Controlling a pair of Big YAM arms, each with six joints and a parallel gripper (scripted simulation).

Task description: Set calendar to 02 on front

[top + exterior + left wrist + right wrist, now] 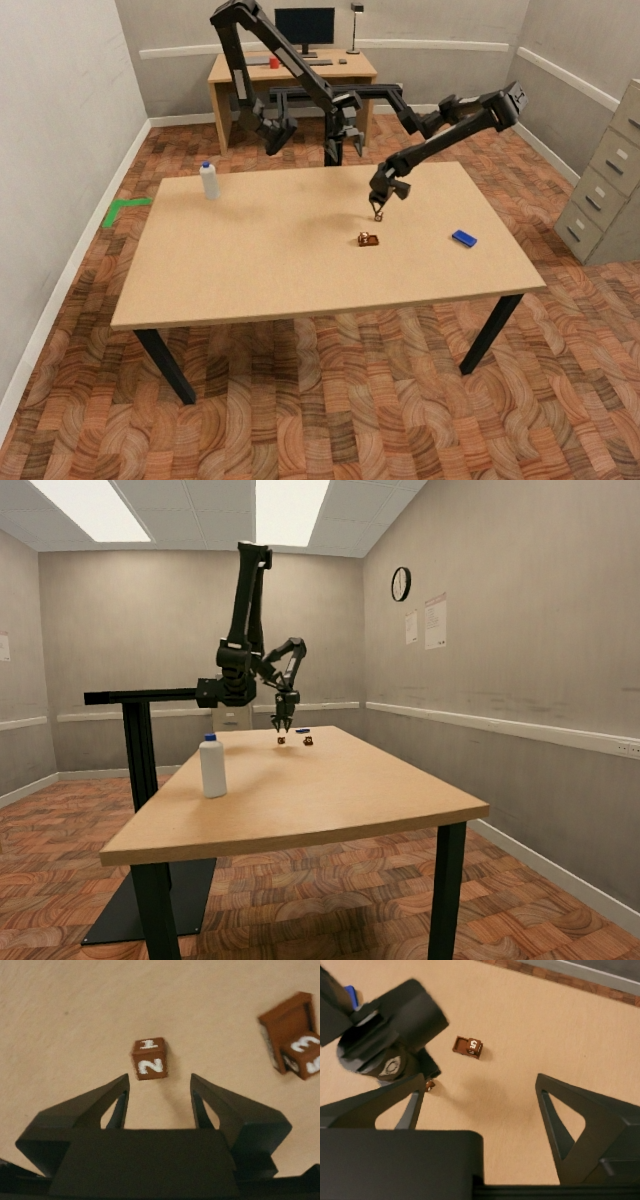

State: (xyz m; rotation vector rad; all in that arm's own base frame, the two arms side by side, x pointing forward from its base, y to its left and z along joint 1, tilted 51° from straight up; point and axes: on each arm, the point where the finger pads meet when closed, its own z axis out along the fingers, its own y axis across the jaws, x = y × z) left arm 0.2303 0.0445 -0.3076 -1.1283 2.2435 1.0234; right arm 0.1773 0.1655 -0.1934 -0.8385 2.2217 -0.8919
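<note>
Now: left hand 12 cm short of the brown calendar tray, 7 cm to the left of it and 5 cm above it. The rest, counted from my left hand: flat blue block: 31 cm to the left, 17 cm ahead, 5 cm below.
</note>
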